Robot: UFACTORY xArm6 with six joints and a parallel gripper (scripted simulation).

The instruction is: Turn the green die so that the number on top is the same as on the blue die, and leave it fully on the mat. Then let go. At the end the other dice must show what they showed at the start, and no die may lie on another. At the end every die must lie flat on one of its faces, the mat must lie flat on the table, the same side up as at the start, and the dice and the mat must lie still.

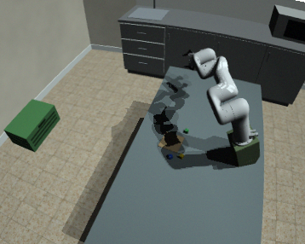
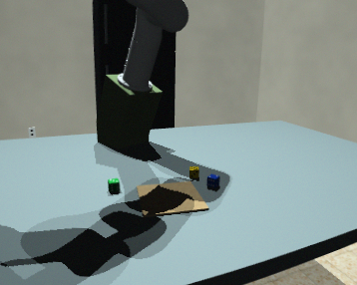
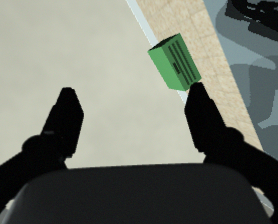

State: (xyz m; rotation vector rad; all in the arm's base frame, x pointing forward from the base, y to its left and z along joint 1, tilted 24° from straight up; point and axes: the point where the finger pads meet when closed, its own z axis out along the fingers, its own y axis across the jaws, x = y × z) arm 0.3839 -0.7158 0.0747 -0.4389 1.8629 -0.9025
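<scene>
The green die is 53 cm to the left of my hand, 24 cm below it and 9 cm behind it. Also, from my hand: yellow die 75 cm to the left, 24 cm below, 8 cm behind; then tan mat 64 cm to the left, 25 cm below; then blue die 77 cm to the left, 24 cm below, 1 cm behind.
</scene>
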